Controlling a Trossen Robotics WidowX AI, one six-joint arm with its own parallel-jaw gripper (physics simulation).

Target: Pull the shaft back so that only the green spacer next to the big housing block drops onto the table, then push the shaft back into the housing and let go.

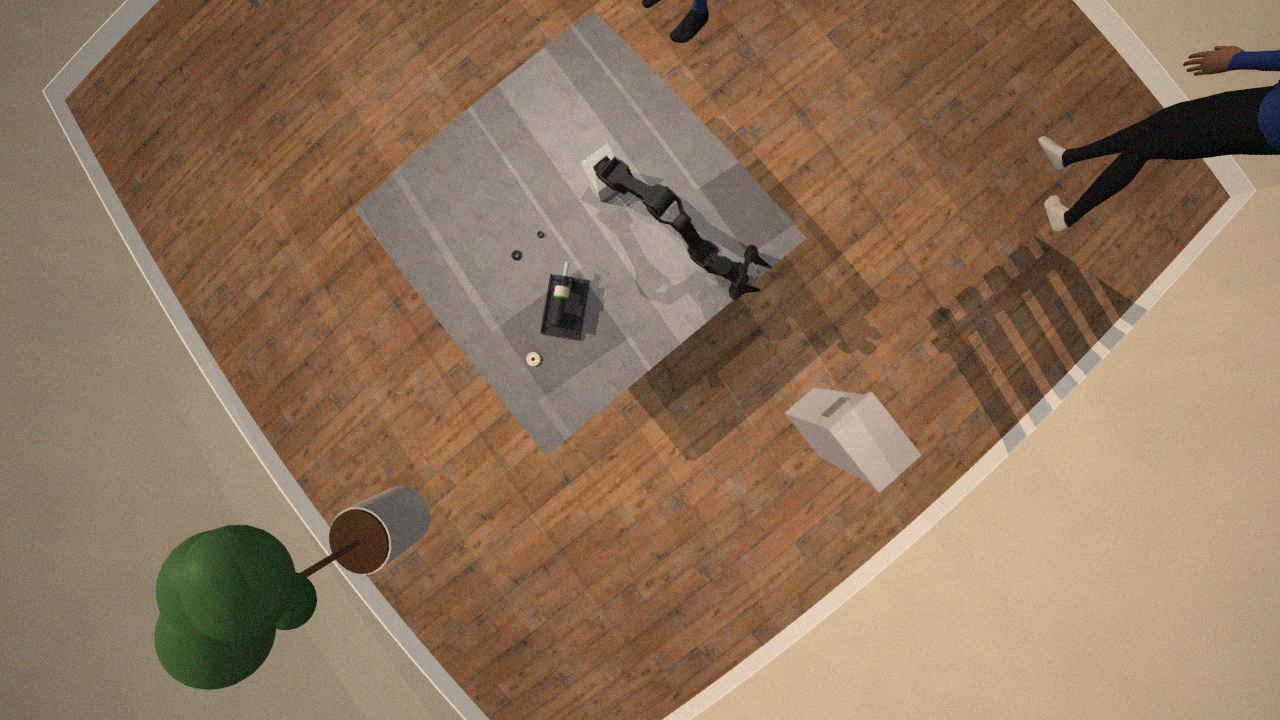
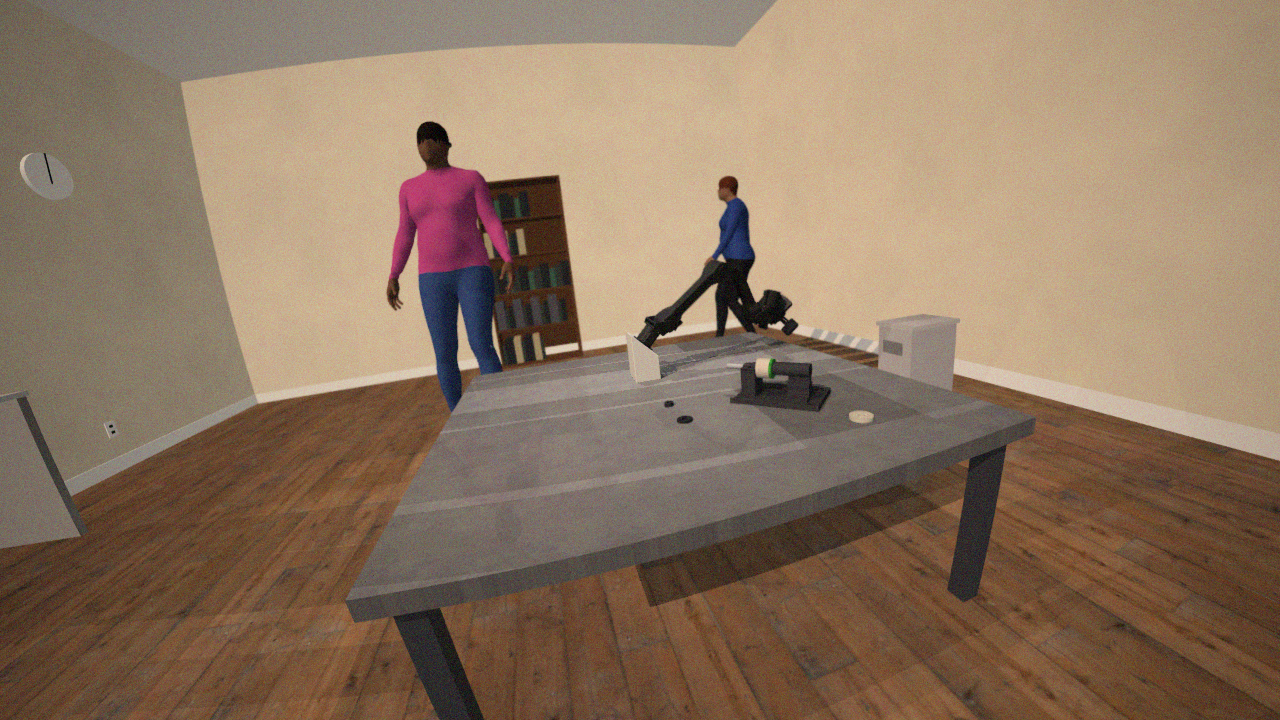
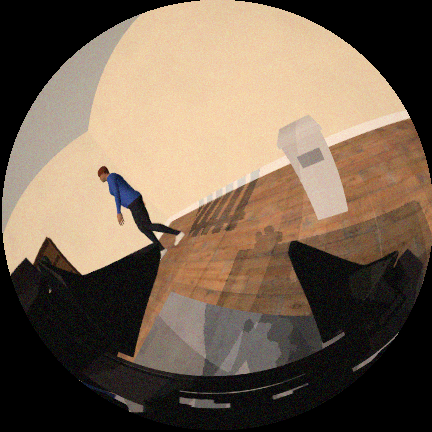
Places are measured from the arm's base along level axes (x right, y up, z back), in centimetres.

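Pixels of known places: gripper, fingertip midpoint: (image 1: 765,279) (image 2: 784,314) (image 3: 226,249); arm's base, link origin: (image 1: 604,169) (image 2: 642,343).
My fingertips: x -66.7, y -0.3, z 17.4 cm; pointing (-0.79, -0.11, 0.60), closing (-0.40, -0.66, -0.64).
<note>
Ahead of a thing's pixels: the offset from my fingertips to its top centre. "spot": to the spot under its first point. Level surfaces: height alone.
The black fixture (image 1: 563,334) (image 2: 776,402) stands on the grey table @[dy -11.4 cm] (image 1: 438,197) (image 2: 572,474). The pale shaft @[spot: dx +48.8, dy -2.7, dz -50.9 cm] (image 1: 565,268) (image 2: 733,365) sticks out of its smaller end support. A cream spacer (image 1: 561,290) (image 2: 762,368) and the thin green spacer @[dx +41.9, dy -0.8, dz -58.8 cm] (image 1: 560,296) (image 2: 771,368) are up in the fixture between its supports, the green one beside the big dark housing (image 1: 556,313) (image 2: 793,368). Details inside are too small to tell. My gripper (image 1: 761,276) (image 2: 791,318) (image 3: 226,249) is open and empty, raised over the table's far edge, well away from the fixture.
Two small black rings @[dx +68.6, dy -10.8, dz -62.2 cm] (image 1: 516,255) @[dx +68.6, dy -10.4, dz -49.8 cm] (image 1: 540,234) (image 2: 684,419) (image 2: 668,403) lie on the table on the shaft side. A cream disc @[dx +33.1, dy -10.5, dz -82.4 cm] (image 1: 533,359) (image 2: 861,416) lies beyond the housing end. A white cabinet (image 1: 859,434) (image 2: 917,351) (image 3: 320,175) stands on the floor beyond the table.
</note>
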